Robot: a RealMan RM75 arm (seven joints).
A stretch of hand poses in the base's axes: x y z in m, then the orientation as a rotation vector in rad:
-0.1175 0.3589 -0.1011 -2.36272 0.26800 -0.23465
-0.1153 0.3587 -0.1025 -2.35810 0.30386 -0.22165
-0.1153 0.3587 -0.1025 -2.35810 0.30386 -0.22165
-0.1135 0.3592 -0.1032 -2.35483 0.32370 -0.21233
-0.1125 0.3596 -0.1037 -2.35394 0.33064 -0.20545
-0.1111 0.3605 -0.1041 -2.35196 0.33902 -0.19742
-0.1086 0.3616 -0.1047 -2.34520 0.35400 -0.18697
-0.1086 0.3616 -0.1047 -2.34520 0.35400 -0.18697
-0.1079 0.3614 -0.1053 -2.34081 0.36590 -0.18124
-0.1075 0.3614 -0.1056 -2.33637 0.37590 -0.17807
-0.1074 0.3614 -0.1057 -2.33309 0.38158 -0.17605
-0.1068 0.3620 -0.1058 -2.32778 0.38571 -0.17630
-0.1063 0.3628 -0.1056 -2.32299 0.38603 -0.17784
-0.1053 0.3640 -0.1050 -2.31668 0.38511 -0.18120
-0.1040 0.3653 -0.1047 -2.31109 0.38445 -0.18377
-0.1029 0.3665 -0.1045 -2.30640 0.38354 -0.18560
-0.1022 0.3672 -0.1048 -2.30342 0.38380 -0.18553
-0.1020 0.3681 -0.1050 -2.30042 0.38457 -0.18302
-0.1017 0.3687 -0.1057 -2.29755 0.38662 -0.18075
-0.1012 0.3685 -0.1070 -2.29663 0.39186 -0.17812
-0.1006 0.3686 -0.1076 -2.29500 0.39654 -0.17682
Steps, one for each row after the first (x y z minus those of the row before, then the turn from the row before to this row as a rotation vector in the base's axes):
0.0022 -0.0002 -0.0014 0.00600 0.01912 -0.02224
0.0000 0.0000 0.0000 0.00000 0.00000 0.00000
0.0018 0.0005 -0.0007 0.00416 0.01200 -0.01172
0.0010 0.0004 -0.0005 0.00175 0.00680 -0.00304
0.0014 0.0009 -0.0004 0.00292 0.00788 -0.00379
0.0025 0.0011 -0.0006 0.00767 0.01085 -0.00808
0.0000 0.0000 0.0000 0.00000 0.00000 0.00000
0.0007 -0.0002 -0.0006 0.00465 0.00699 -0.00714
0.0004 0.0000 -0.0003 0.00433 0.00460 -0.00655
0.0001 0.0000 -0.0001 0.00322 0.00265 -0.00371
0.0006 0.0006 -0.0001 0.00491 0.00024 -0.00340
0.0005 0.0008 0.0002 0.00440 -0.00178 -0.00101
0.0010 0.0012 0.0006 0.00564 -0.00372 -0.00077
0.0013 0.0013 0.0003 0.00506 -0.00296 -0.00067
0.0011 0.0012 0.0002 0.00432 -0.00237 -0.00021
0.0007 0.0007 -0.0003 0.00291 -0.00037 -0.00036
0.0002 0.0009 -0.0002 0.00332 0.00151 0.00003
0.0003 0.0006 -0.0007 0.00308 0.00178 -0.00096
0.0005 -0.0002 -0.0013 0.00105 0.00341 -0.00302
0.0006 0.0001 -0.0006 0.00154 0.00217 -0.00308

